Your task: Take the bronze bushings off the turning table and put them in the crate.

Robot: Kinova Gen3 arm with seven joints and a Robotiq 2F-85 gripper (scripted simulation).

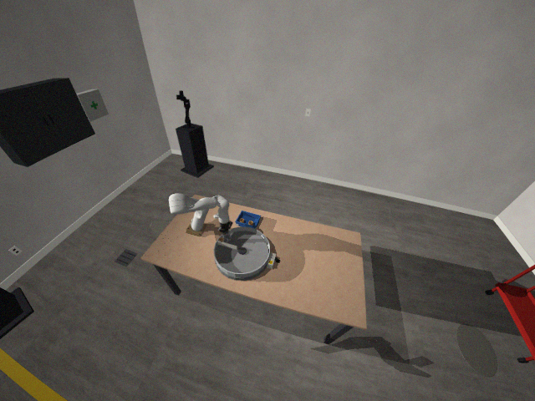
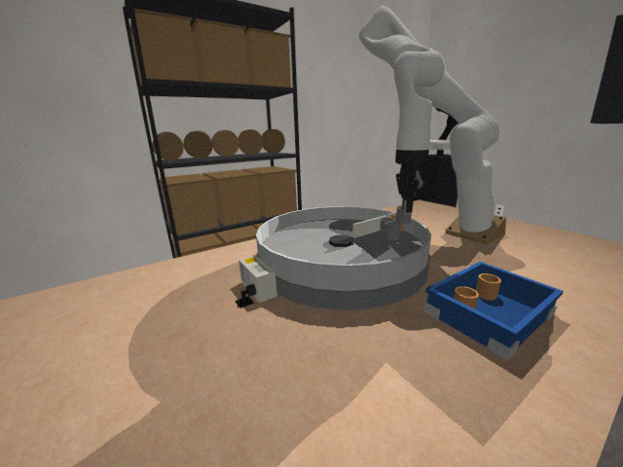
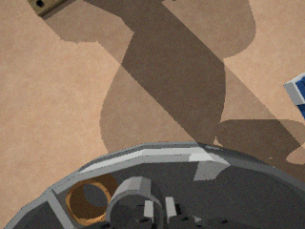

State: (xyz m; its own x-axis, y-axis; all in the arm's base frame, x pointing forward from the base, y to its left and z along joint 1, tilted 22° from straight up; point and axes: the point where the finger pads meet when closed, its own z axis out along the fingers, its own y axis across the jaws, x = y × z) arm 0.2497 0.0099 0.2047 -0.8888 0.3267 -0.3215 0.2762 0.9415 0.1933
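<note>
The grey turning table lies 170 mm ahead of my hand, 80 mm below it and 40 mm to the right of it. Round my hand: blue crate 270 mm to the left, 110 mm below, 20 mm ahead.
</note>
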